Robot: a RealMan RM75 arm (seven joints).
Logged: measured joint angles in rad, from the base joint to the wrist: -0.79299, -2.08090, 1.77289, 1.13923, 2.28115, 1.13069, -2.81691; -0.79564, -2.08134, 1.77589, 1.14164, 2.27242, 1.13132, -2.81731; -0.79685, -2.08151, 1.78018, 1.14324, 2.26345, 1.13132, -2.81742; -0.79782, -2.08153, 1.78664, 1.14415, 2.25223, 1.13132, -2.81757; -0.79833, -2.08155, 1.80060, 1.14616, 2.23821, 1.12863, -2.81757; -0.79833, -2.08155, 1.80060, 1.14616, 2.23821, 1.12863, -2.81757; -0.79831, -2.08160, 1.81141, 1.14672, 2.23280, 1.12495, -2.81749; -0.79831, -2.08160, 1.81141, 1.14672, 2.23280, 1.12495, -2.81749; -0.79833, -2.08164, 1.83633, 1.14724, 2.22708, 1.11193, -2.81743; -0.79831, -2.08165, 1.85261, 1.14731, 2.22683, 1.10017, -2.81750; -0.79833, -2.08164, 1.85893, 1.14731, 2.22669, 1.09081, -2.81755; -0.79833, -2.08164, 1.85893, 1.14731, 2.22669, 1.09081, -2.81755; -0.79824, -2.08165, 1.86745, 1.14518, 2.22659, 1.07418, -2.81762; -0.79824, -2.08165, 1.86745, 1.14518, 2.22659, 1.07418, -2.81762; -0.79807, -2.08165, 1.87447, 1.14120, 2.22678, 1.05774, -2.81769; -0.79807, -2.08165, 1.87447, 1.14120, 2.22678, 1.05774, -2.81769; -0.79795, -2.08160, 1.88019, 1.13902, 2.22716, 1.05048, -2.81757
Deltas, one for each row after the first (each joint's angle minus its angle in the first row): -0.00265, -0.00044, 0.00300, 0.00241, -0.00873, 0.00063, -0.00040; -0.00386, -0.00061, 0.00729, 0.00401, -0.01770, 0.00063, -0.00051; -0.00483, -0.00063, 0.01375, 0.00492, -0.02892, 0.00063, -0.00066; -0.00534, -0.00065, 0.02771, 0.00693, -0.04294, -0.00206, -0.00066; -0.00534, -0.00065, 0.02771, 0.00693, -0.04294, -0.00206, -0.00066; -0.00532, -0.00070, 0.03852, 0.00749, -0.04835, -0.00574, -0.00058; -0.00532, -0.00070, 0.03852, 0.00749, -0.04835, -0.00574, -0.00058; -0.00534, -0.00074, 0.06344, 0.00801, -0.05407, -0.01876, -0.00052; -0.00532, -0.00075, 0.07972, 0.00808, -0.05432, -0.03052, -0.00059; -0.00534, -0.00074, 0.08604, 0.00808, -0.05446, -0.03988, -0.00064; -0.00534, -0.00074, 0.08604, 0.00808, -0.05446, -0.03988, -0.00064; -0.00525, -0.00075, 0.09456, 0.00595, -0.05456, -0.05651, -0.00071; -0.00525, -0.00075, 0.09456, 0.00595, -0.05456, -0.05651, -0.00071; -0.00508, -0.00075, 0.10158, 0.00197, -0.05437, -0.07295, -0.00078; -0.00508, -0.00075, 0.10158, 0.00197, -0.05437, -0.07295, -0.00078; -0.00496, -0.00070, 0.10730, -0.00021, -0.05399, -0.08021, -0.00066
